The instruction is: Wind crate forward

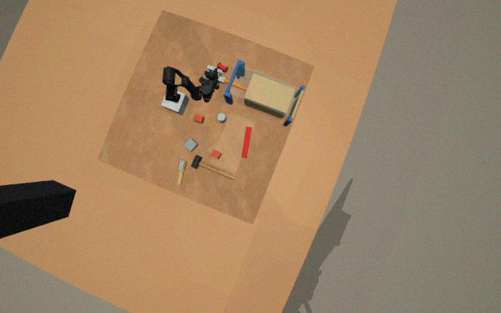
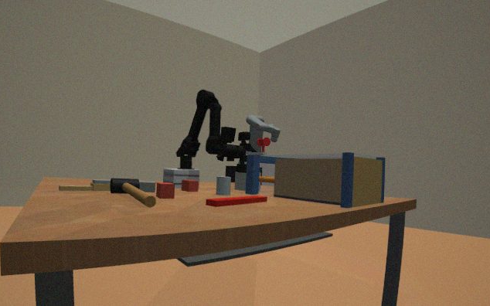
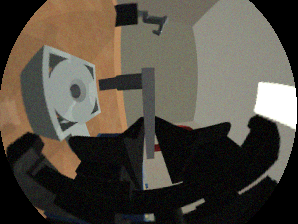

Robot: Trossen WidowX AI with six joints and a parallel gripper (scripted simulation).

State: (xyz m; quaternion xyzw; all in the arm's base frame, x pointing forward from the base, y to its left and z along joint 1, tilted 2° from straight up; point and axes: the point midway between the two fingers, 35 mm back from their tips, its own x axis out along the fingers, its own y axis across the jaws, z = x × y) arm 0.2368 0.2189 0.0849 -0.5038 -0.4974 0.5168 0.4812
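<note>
Now: the red knob 50 mm ahead of my gripper tip and 40 mm above it. Also, from my gripper tip: winch handle 10 mm to the right, 10 mm ahead, 10 mm above; then clear-panelled cubby 360 mm ahead, 60 mm below, 20 mm to the right; then grey hand winch 150 mm below, 60 mm behind, 10 mm to the right.
</note>
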